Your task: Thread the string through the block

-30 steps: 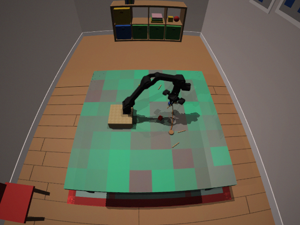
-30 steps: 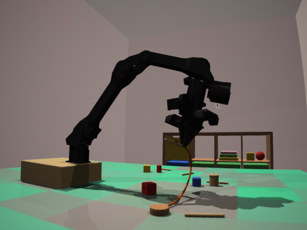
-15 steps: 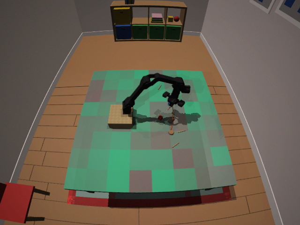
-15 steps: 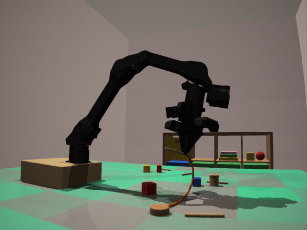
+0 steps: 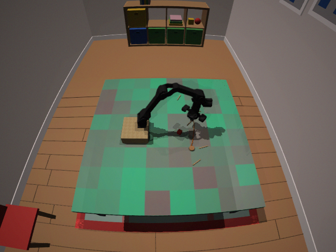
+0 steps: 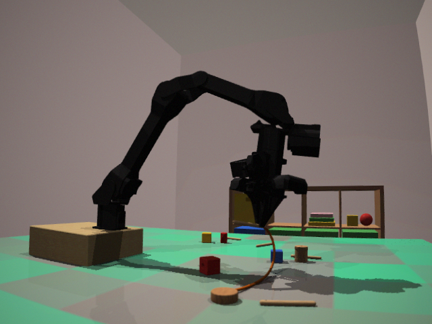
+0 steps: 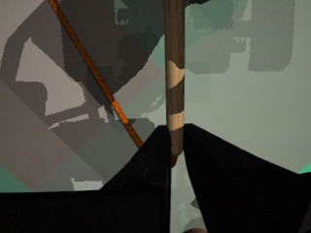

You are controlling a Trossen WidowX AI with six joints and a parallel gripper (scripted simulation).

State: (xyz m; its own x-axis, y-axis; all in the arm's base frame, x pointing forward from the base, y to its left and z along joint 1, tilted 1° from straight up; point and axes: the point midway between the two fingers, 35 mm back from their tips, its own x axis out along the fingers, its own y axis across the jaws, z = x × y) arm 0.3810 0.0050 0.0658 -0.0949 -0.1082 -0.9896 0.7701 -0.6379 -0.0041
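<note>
Now: the blue cube 20 mm ahead of my gripper tip, 110 mm to the left of it and 80 mm below it. Also, from my gripper tip: red block (90 mm behind, 50 mm to the right, 80 mm below); thin wooden stick (10 mm behind, 10 mm to the right); wooden cylinder (70 mm ahead, 140 mm to the left, 70 mm below).
</note>
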